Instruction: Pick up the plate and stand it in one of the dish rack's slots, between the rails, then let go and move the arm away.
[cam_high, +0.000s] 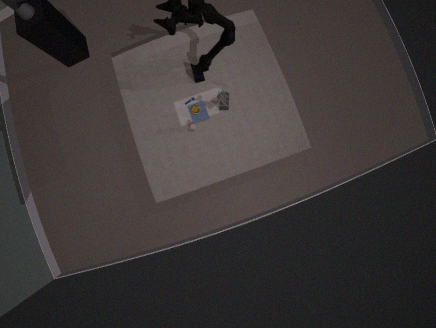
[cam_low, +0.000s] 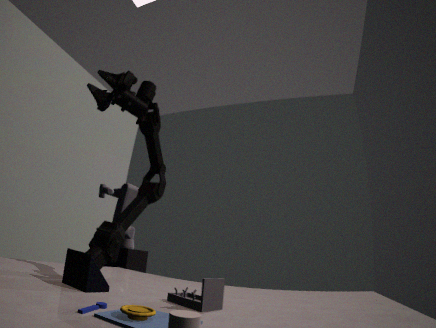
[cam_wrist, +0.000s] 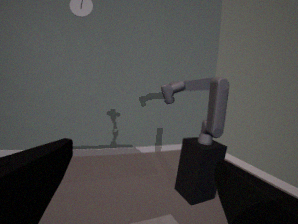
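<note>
Now: gripper tip 58 cm above the yellow plate, 30 cm short of it and 2 cm to the right of it. Round my gripper tip: blue bar: 59 cm below, 21 cm ahead, 1 cm to the left; blue flat mat: 59 cm below, 32 cm ahead, 4 cm to the left; grey dish rack: 57 cm below, 31 cm ahead, 25 cm to the left.
</note>
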